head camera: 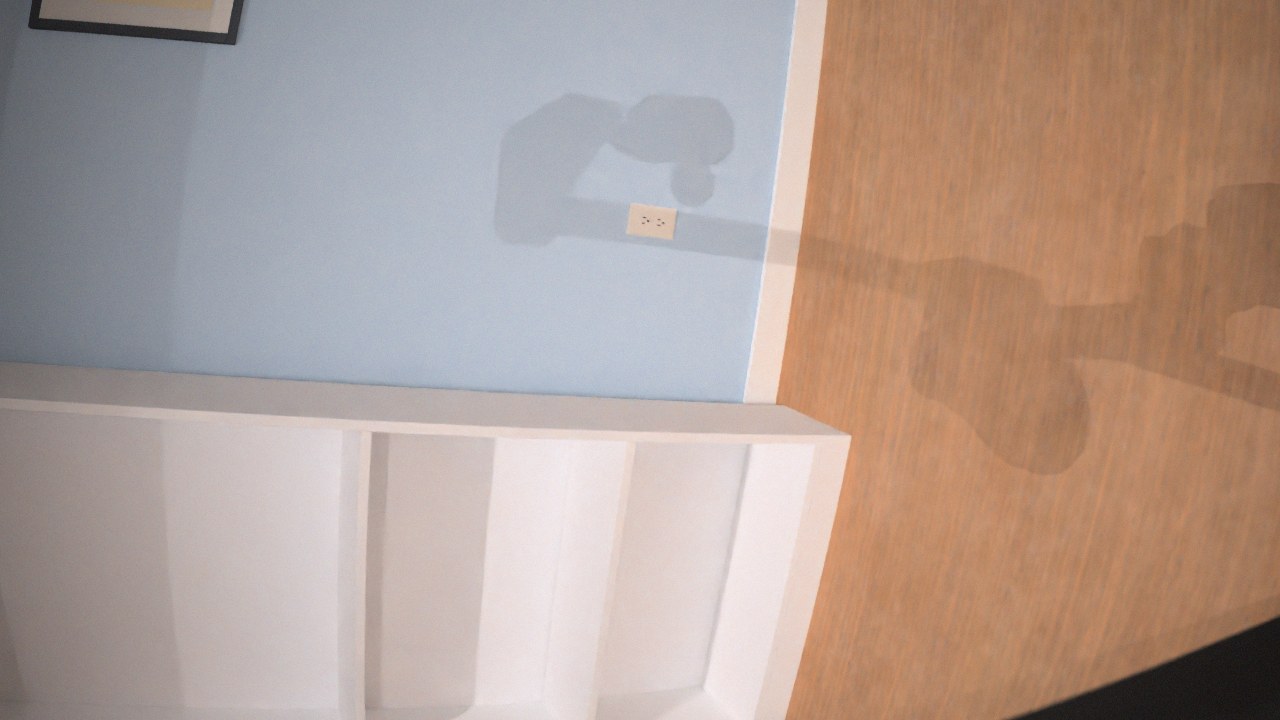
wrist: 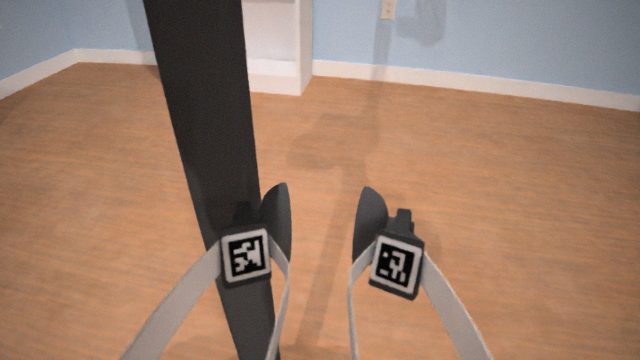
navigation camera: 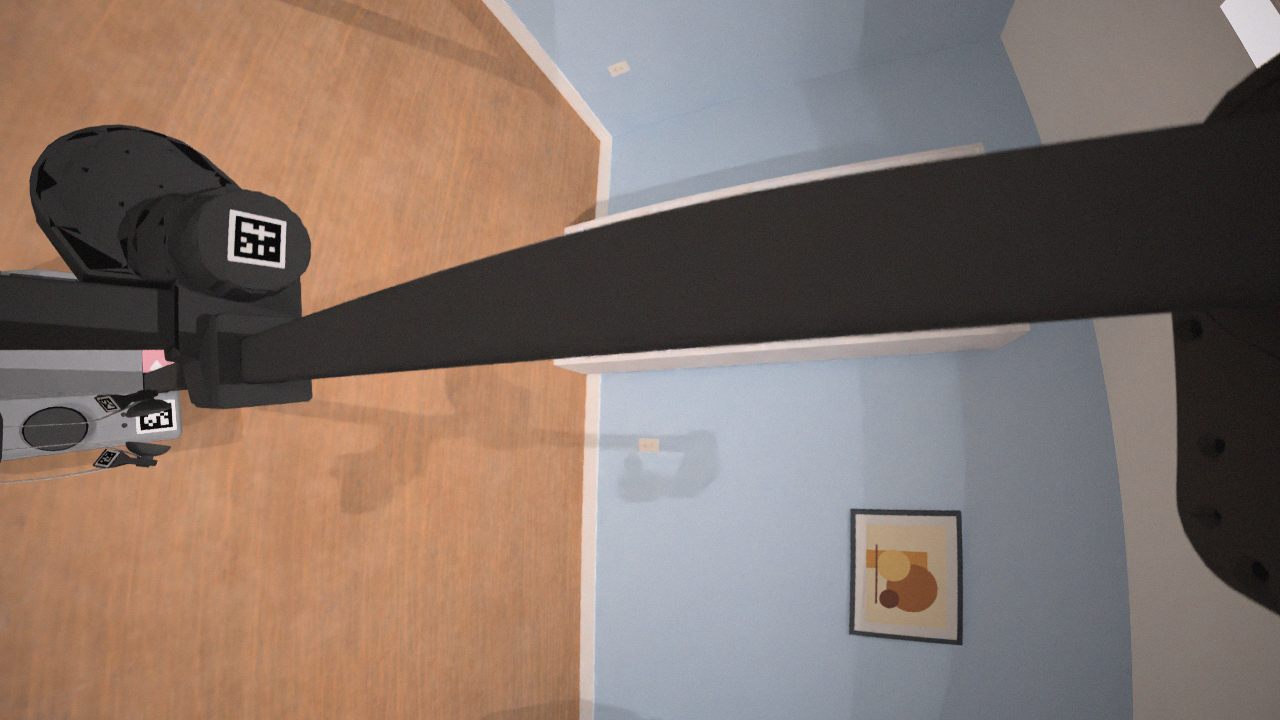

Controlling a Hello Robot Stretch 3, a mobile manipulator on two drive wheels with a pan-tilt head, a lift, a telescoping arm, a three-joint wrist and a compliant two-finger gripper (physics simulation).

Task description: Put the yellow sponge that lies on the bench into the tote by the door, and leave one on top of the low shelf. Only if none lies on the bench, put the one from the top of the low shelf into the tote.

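Pixels of known places: gripper, fingertip midpoint: (wrist: pixel 324 212) (navigation camera: pixel 167 426); robot's base at its link origin: (navigation camera: pixel 58 422).
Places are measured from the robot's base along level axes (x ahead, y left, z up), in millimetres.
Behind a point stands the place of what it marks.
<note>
My gripper (wrist: pixel 324 212) {x -4, y 98, z 593 mm} (navigation camera: pixel 147 431) {x -4, y 98, z 593 mm} is open, its two dark fingertips apart with floor showing between them in the wrist view. It also shows at the lower left edge of the navigation view, low over the robot's base. No yellow sponge, bench, low shelf or tote shows in any of the three views.
A tall white shelf unit (head camera: pixel 827 519) {x -260, y 1663, z 21 mm} (wrist: pixel 306 55) {x -37, y 1758, z 172 mm} stands against the blue wall; my mast (navigation camera: pixel 716 259) {x -66, y 116, z 1225 mm} (wrist: pixel 210 125) {x -63, y 116, z 636 mm} hides part of it in the navigation and wrist views. A framed picture (navigation camera: pixel 905 575) {x 918, y 1739, z 1603 mm} hangs on the wall. Wall outlets (head camera: pixel 651 221) {x 389, y 1864, z 403 mm} (navigation camera: pixel 618 68) (wrist: pixel 388 9) {x 390, y 1862, z 393 mm} show.
</note>
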